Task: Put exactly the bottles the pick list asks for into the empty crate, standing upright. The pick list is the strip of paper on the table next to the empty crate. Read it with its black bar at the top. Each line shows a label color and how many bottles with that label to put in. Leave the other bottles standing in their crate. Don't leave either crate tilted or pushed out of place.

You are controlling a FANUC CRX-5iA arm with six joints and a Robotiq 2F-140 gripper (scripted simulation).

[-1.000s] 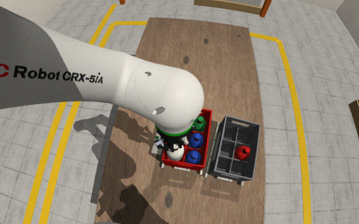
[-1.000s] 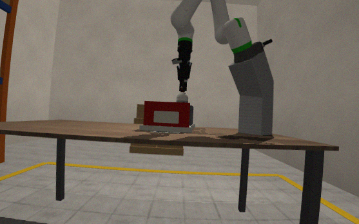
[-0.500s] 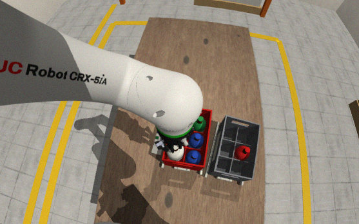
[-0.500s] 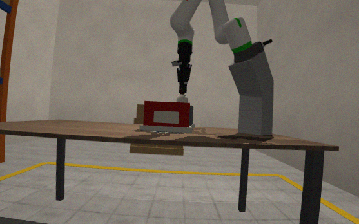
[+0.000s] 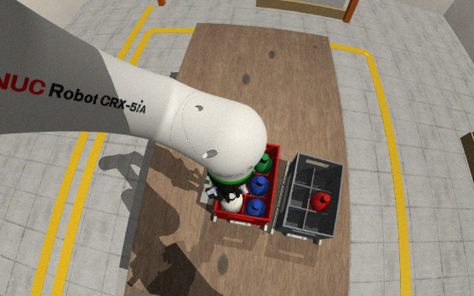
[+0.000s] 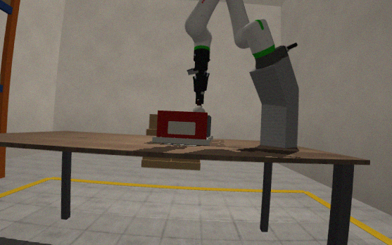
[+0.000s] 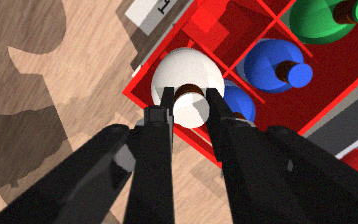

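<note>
Right now my hand is 8 cm above the white-label bottle. Round my hand: red crate: 9 cm ahead, 2 cm to the right, 17 cm below; green-label bottle: 19 cm ahead, 5 cm to the right, 17 cm below; blue-label bottle: 10 cm ahead, 7 cm to the right, 17 cm below.
</note>
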